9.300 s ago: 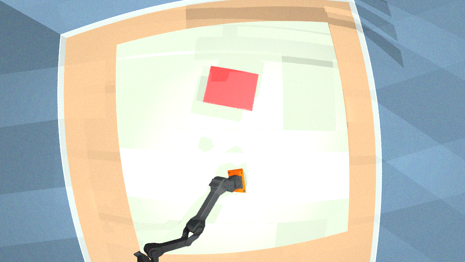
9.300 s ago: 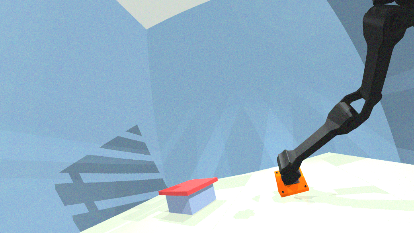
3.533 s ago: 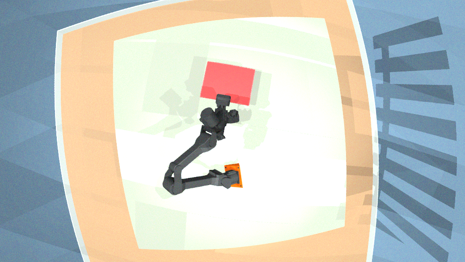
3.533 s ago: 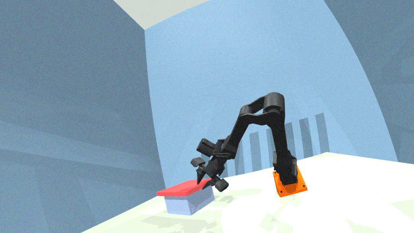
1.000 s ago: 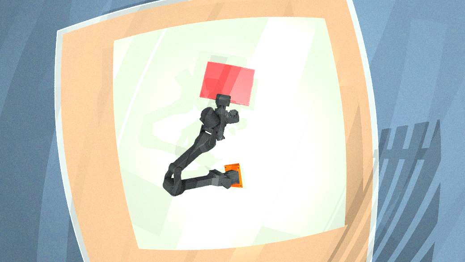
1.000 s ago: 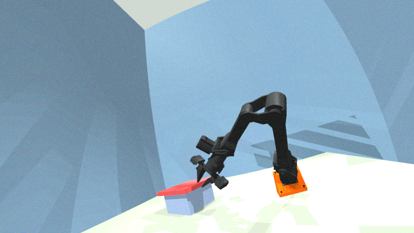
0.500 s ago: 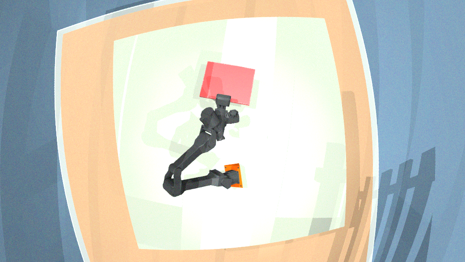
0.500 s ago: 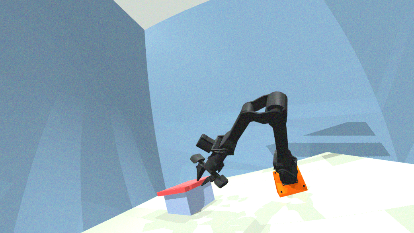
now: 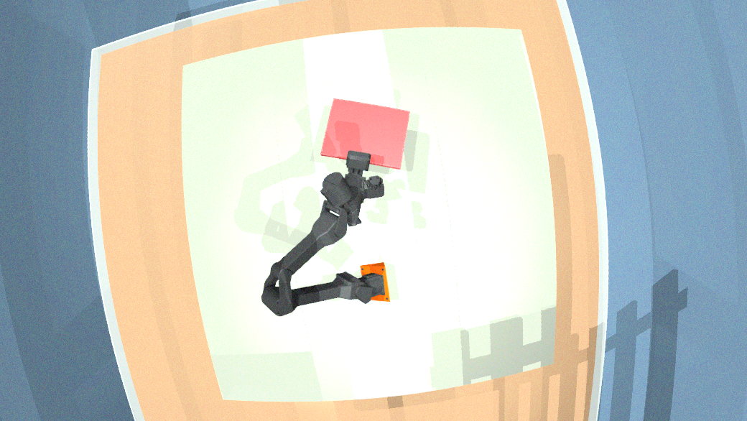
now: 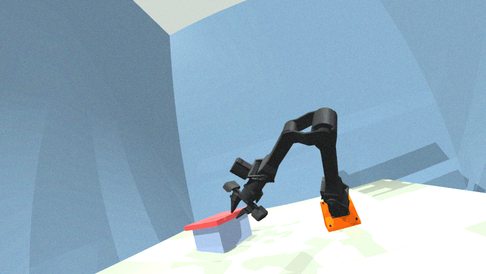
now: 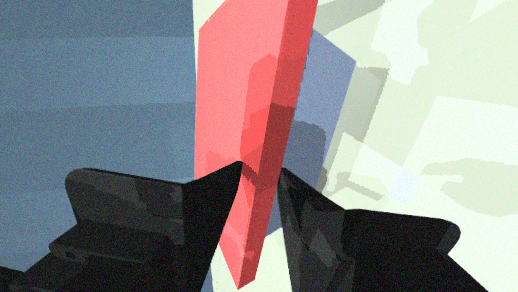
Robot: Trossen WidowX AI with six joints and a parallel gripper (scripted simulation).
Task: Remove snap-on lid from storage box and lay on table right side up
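The red lid is 70 mm ahead of my gripper tip and 20 mm to the right of it. The rest, counted from my gripper tip: storage box: 70 mm ahead, 60 mm below, 20 mm to the right.
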